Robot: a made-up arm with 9 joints.
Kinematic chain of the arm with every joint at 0, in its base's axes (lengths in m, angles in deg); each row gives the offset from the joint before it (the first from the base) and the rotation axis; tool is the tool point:
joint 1: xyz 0 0 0.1 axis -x
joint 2: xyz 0.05 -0.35 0 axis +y
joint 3: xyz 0 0.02 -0.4 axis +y
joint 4: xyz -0.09 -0.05 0 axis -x
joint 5: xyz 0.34 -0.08 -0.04 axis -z
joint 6: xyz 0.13 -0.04 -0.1 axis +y
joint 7: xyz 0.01 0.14 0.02 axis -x
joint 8: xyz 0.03 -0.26 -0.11 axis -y
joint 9: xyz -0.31 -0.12 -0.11 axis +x
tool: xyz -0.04 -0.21 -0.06
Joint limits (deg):
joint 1: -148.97..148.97
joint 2: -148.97..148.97
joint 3: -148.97..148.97
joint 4: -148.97..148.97
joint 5: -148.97..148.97
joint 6: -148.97..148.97
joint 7: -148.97..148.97
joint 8: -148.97..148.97
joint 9: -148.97..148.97
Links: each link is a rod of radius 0.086 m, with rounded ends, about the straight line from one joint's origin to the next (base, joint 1, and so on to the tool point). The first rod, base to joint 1, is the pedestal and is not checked.
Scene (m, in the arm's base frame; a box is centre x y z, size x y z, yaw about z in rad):
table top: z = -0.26
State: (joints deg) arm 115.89 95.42 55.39 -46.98 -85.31 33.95 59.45 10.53 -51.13
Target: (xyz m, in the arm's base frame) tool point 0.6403 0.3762 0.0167
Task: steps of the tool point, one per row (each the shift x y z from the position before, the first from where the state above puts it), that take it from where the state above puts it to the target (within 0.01 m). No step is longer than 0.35 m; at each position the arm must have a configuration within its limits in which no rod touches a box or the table.
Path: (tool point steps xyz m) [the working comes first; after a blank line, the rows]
Joints at the target: 148.97 -14.19 1.16 -44.83 -79.37 68.44 84.99 26.56 -28.18
Straight joint move there: clear.

1: 0.2367 -0.1528 0.0993
2: 0.2982 -0.0531 0.0599
3: 0.3138 0.0449 -0.0076
4: 0.2828 0.1230 -0.0907
5: 0.2112 0.1662 -0.1734
6: 0.1127 0.1703 -0.2375
7: 0.0048 0.1376 -0.2690
8: -0.0947 0.0794 -0.2606

